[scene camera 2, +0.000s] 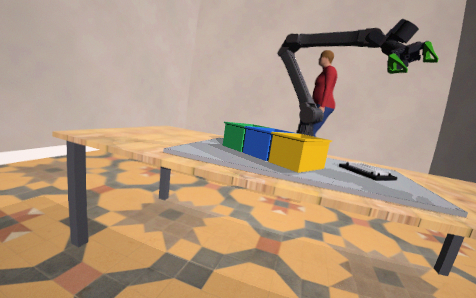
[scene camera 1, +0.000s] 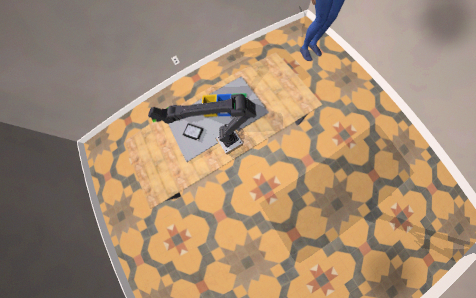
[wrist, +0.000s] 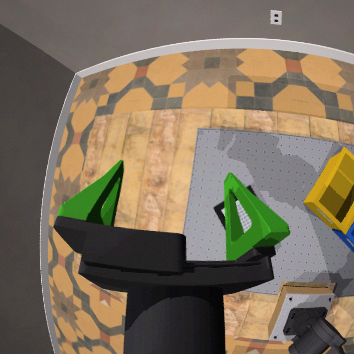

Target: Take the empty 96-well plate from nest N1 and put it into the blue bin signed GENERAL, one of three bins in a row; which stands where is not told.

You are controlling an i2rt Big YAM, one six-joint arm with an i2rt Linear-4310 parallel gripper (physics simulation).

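Observation:
The white 96-well plate lies in a black nest on the grey board; in the wrist view the right finger partly covers it. The blue bin stands between the yellow and green bins; the arm partly covers it in scene camera 1, and no sign on it can be read. My gripper is open and empty, high above the table and to the side of the plate, beyond the board's edge in the wrist view.
The yellow bin stands on the plate's side of the row, the green bin at the other end. The arm base is at the table edge. A person in red stands behind the arm.

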